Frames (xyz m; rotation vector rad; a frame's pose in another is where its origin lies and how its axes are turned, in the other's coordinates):
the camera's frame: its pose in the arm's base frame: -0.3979 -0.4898 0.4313 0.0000 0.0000 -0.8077
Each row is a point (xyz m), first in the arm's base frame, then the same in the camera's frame.
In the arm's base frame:
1: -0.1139 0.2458 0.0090
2: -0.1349 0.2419 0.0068
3: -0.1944 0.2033 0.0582
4: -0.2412 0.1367 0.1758
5: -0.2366 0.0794 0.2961
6: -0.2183 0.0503 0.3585
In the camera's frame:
1: -0.3353 0.7137 -0.4223
2: -0.3470 0.6958 -0.4245
3: -0.3603 0.6261 -0.3731
4: -0.3445 0.5463 -0.2555
5: -0.2999 0.5100 -0.1352
6: -0.2662 0.5031 -0.0728

